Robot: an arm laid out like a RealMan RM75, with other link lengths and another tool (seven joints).
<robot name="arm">
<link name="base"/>
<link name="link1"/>
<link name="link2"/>
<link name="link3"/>
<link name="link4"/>
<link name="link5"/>
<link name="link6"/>
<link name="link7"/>
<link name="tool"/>
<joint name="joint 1" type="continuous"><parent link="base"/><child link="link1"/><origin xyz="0 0 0.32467" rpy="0 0 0"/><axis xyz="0 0 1"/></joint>
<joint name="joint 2" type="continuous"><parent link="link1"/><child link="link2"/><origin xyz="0 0 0" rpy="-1.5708 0 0"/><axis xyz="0 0 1"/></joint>
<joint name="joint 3" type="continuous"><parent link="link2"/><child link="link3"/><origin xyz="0 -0.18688 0" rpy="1.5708 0 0"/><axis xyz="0 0 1"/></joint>
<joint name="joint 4" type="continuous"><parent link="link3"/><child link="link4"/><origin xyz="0 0 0" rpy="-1.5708 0 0"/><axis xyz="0 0 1"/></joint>
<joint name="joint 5" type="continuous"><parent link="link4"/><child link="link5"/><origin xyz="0 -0.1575 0" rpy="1.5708 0 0"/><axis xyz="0 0 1"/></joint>
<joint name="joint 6" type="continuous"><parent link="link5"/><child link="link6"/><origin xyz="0 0 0" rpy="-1.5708 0 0"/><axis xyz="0 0 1"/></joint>
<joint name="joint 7" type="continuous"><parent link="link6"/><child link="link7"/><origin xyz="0 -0.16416 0" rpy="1.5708 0 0"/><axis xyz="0 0 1"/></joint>
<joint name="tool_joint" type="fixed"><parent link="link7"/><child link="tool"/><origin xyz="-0.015 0.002 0.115" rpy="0.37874 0 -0.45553"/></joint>
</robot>
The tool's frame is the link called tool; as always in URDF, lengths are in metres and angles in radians. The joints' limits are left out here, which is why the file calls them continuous.
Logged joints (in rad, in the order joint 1, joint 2, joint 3, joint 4, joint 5, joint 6, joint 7), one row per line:
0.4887, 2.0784, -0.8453, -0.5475, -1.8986, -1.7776, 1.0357
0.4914, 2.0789, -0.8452, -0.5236, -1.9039, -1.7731, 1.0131
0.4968, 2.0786, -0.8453, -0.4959, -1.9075, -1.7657, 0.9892
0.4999, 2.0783, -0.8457, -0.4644, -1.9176, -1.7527, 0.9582
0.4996, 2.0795, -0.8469, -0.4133, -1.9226, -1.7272, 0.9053
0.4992, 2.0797, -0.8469, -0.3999, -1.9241, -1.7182, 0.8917
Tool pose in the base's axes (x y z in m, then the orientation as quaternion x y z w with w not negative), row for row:
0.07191, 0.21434, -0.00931, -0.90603, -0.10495, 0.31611, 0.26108
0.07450, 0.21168, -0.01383, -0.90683, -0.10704, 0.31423, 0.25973
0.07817, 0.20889, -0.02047, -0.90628, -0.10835, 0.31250, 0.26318
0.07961, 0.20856, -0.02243, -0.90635, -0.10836, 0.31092, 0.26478
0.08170, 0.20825, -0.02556, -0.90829, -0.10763, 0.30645, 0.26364
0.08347, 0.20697, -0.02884, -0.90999, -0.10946, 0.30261, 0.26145
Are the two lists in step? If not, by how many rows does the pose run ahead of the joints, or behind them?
The pose runs 2 rows ahead of the joints: the pose in row i belongs to the joints in row i + 2.
